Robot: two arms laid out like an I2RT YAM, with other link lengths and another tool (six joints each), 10 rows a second.
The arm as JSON. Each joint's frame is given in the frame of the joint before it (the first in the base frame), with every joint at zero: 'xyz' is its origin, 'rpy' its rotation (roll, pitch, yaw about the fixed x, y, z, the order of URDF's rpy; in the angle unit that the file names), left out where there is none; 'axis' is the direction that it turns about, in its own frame. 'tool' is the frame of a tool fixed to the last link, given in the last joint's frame.
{
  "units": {
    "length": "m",
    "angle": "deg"
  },
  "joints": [
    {
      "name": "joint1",
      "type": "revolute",
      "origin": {
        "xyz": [
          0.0,
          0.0,
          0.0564
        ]
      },
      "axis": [
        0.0,
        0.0,
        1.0
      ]
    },
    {
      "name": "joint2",
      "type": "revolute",
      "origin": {
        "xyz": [
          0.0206,
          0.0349,
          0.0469
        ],
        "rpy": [
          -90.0,
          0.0,
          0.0
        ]
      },
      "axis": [
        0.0,
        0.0,
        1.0
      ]
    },
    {
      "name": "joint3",
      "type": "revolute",
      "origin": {
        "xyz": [
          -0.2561,
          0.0,
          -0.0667
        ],
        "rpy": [
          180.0,
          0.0,
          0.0
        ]
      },
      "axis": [
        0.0,
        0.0,
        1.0
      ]
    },
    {
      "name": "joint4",
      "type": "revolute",
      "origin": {
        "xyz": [
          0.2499,
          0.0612,
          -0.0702
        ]
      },
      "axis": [
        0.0,
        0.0,
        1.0
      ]
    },
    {
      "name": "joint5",
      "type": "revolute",
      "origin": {
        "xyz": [
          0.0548,
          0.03,
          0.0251
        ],
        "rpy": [
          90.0,
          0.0,
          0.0
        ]
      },
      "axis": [
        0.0,
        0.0,
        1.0
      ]
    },
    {
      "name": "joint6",
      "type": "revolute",
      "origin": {
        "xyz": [
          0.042,
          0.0,
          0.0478
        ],
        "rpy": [
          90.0,
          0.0,
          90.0
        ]
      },
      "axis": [
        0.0,
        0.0,
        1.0
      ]
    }
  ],
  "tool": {
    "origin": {
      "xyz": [
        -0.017,
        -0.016,
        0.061
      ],
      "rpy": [
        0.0,
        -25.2,
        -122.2
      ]
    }
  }
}
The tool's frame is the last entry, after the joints.
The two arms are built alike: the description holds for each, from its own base.
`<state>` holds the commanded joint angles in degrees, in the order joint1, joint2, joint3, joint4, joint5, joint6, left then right.
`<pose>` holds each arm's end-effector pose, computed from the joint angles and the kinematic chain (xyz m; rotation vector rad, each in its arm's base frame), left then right.
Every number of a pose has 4 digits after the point. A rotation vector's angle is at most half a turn.
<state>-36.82 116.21 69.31 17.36 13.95 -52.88 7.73 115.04 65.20 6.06 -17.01 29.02</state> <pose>0.3891 -0.2778 0.0945 1.9516 0.4309 -0.0686 0.4383 0.1102 0.0824 -2.8165 -0.5090 -0.5182</pose>
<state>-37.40 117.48 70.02 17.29 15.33 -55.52 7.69 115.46 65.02 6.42 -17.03 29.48</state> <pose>0.3861 -0.2850 0.0876 1.9288 0.4512 -0.1271 0.4382 0.1097 0.0790 -2.8150 -0.4976 -0.5094</pose>
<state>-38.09 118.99 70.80 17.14 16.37 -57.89 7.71 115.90 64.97 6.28 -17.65 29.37</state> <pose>0.3828 -0.2925 0.0790 1.9131 0.4732 -0.1818 0.4370 0.1108 0.0754 -2.8081 -0.5065 -0.4921</pose>
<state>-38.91 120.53 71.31 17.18 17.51 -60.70 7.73 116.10 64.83 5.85 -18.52 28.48</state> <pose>0.3777 -0.3003 0.0689 1.8944 0.5008 -0.2442 0.4347 0.1124 0.0728 -2.8013 -0.5347 -0.4754</pose>
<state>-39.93 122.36 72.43 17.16 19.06 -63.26 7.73 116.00 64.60 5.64 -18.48 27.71</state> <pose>0.3725 -0.3112 0.0599 1.8757 0.5148 -0.3108 0.4332 0.1125 0.0718 -2.8069 -0.5501 -0.4717</pose>
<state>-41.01 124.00 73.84 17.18 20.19 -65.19 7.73 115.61 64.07 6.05 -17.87 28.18</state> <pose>0.3683 -0.3229 0.0542 1.8605 0.5175 -0.3605 0.4323 0.1111 0.0723 -2.8137 -0.5334 -0.4775</pose>
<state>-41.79 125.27 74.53 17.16 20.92 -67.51 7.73 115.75 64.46 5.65 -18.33 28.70</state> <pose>0.3637 -0.3299 0.0471 1.8448 0.5409 -0.4070 0.4330 0.1118 0.0729 -2.8041 -0.5270 -0.4691</pose>
